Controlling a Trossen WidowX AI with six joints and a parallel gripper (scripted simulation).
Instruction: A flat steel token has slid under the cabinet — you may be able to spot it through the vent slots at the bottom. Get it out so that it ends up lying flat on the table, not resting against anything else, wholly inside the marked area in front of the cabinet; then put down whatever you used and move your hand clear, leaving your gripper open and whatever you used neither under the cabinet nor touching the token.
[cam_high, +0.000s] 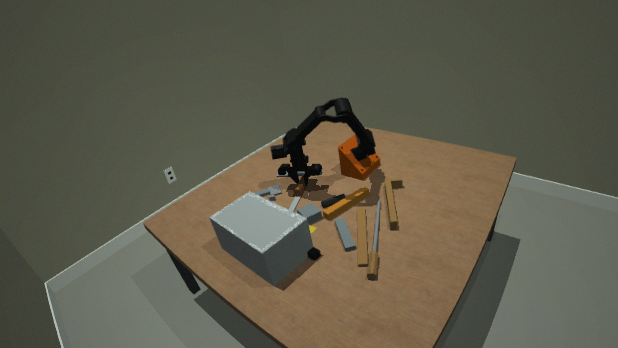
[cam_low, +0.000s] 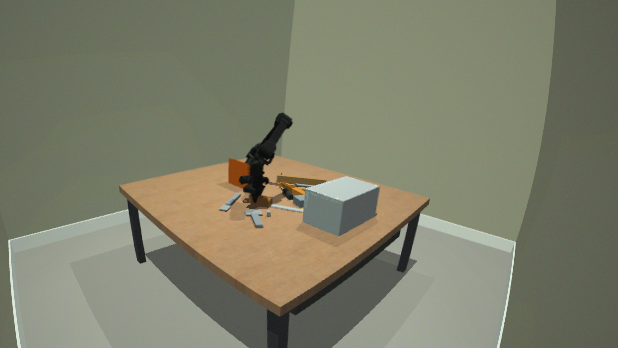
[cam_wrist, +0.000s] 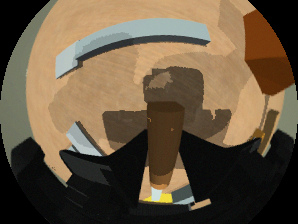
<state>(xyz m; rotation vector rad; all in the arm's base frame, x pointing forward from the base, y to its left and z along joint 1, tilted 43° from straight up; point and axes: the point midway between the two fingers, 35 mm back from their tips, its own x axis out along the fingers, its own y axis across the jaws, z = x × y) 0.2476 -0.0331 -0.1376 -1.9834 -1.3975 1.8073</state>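
My gripper tip is now 25 cm to the right of the orange bar, 1 cm below it and 1 cm past it. Also, from my gripper tip: grey block 19 cm to the left, 13 cm ahead, 1 cm above; wooden stick 42 cm to the left, 8 cm ahead; grey t-piece 13 cm ahead, 10 cm to the right.
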